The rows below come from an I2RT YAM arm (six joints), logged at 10 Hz.
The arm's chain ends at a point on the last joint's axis. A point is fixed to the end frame.
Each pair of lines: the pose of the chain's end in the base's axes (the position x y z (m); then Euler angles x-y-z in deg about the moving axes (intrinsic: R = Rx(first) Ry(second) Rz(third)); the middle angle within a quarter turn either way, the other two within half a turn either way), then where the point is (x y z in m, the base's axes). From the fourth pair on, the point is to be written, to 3 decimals.
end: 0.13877 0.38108 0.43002 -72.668 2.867 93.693
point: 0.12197 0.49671 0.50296
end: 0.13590 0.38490 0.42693 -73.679 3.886 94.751
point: 0.12211 0.50190 0.49829
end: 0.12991 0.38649 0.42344 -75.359 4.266 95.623
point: 0.11754 0.50549 0.49168
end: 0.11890 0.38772 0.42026 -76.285 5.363 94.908
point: 0.109 0.508 0.486
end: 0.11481 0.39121 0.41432 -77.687 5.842 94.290
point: 0.105 0.513 0.477
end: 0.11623 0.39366 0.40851 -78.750 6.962 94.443
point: 0.109 0.517 0.469
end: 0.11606 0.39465 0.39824 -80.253 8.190 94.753
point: 0.112 0.520 0.456
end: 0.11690 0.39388 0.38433 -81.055 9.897 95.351
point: 0.117 0.520 0.440
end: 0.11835 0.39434 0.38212 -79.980 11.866 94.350
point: 0.123 0.519 0.440
